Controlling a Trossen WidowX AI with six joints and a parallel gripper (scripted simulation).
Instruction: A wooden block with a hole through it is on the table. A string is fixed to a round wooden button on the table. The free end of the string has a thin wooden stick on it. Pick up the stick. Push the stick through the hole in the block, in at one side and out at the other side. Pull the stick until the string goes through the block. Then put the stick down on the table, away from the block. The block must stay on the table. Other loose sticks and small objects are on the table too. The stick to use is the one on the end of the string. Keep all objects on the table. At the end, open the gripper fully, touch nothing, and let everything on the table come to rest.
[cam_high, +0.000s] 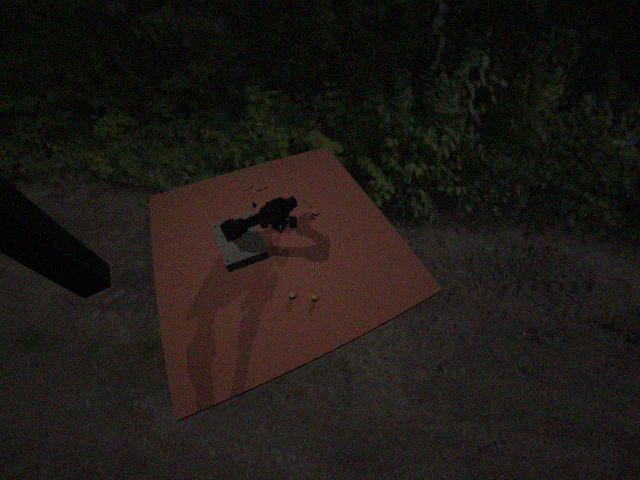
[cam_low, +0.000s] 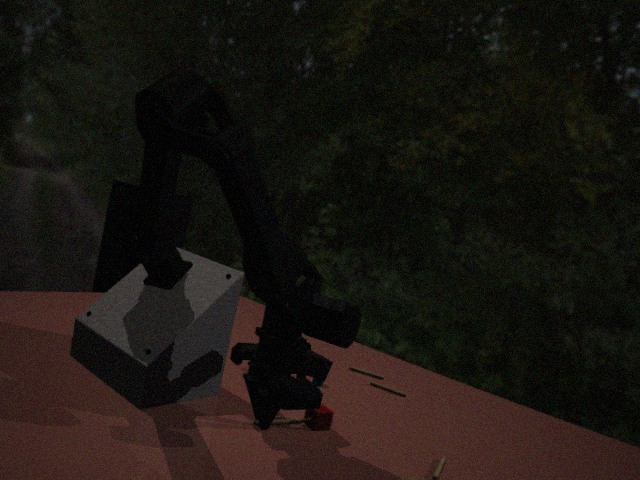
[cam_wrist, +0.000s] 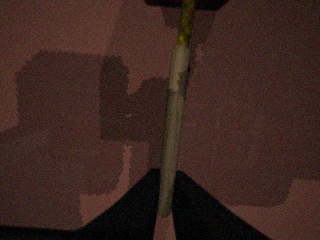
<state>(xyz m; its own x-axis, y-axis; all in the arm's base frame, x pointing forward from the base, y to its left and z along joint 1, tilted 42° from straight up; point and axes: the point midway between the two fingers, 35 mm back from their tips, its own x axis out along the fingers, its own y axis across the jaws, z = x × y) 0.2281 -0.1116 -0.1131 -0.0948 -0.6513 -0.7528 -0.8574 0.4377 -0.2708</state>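
My gripper tip is 2 cm short of the thin wooden stick, 3 cm to the right of it and 1 cm below it. Also, from my gripper tip: flat piece (13 cm behind, 20 cm to the left, 1 cm above); then small red block (5 cm ahead, 8 cm to the left, 2 cm above).
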